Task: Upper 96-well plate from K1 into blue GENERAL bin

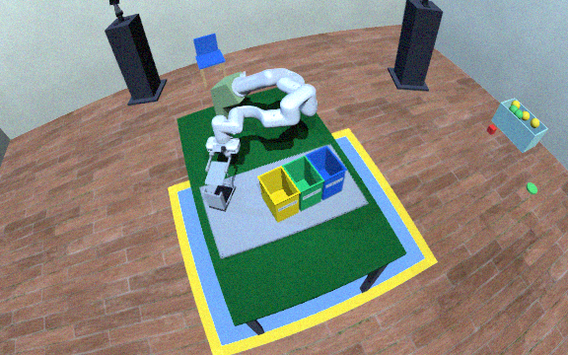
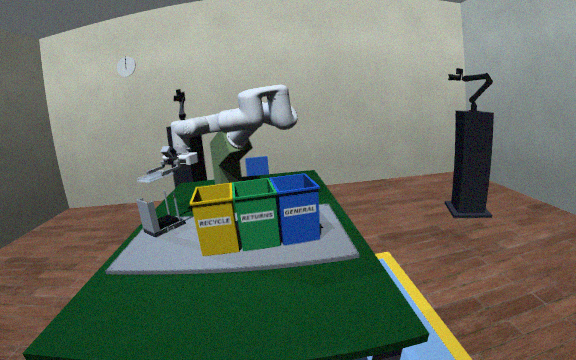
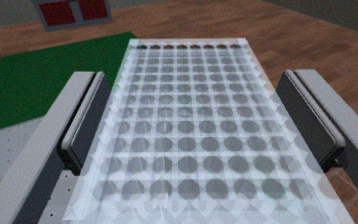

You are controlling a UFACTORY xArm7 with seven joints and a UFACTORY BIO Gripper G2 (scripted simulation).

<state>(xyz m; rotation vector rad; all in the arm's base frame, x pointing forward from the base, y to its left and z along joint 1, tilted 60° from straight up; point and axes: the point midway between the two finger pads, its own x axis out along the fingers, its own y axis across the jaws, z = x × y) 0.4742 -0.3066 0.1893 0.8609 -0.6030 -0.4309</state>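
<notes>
The clear 96-well plate is 2 cm ahead of my hand and 1 cm below it. The rest, counted from my hand: green returns bin 1 cm ahead, 40 cm to the left, 14 cm below; then dark plate 2 cm ahead, 2 cm to the right, 20 cm below; then yellow recycle bin 7 cm ahead, 29 cm to the left, 14 cm below.
</notes>
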